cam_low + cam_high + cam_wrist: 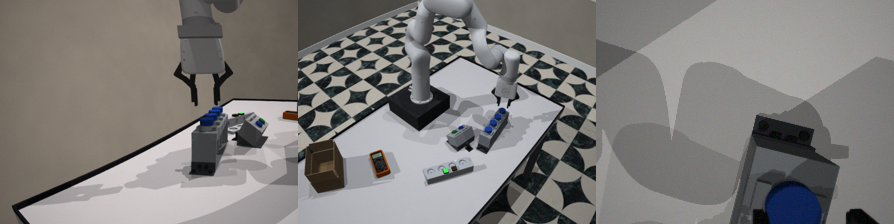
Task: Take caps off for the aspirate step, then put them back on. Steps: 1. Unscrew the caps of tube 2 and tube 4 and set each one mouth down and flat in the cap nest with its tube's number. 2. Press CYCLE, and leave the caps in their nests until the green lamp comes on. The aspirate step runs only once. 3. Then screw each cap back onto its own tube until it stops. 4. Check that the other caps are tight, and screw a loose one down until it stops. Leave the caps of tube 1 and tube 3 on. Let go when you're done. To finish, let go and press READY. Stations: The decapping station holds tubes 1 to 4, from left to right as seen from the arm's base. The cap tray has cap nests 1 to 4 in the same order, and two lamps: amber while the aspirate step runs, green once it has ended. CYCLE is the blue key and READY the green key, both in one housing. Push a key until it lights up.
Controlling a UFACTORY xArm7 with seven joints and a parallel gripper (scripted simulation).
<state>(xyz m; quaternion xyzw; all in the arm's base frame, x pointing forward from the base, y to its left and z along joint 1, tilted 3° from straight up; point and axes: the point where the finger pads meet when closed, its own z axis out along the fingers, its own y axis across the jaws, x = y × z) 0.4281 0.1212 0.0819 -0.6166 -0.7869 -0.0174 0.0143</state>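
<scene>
My gripper is now 22 cm to the left of the green key, 15 cm past it and 11 cm above it. From my hand the other things lie so: orange multimeter (55 cm to the right, 36 cm behind, 15 cm below); then key housing (20 cm to the right, 13 cm behind, 12 cm below); then blue key (18 cm to the right, 14 cm behind, 11 cm below).
</scene>
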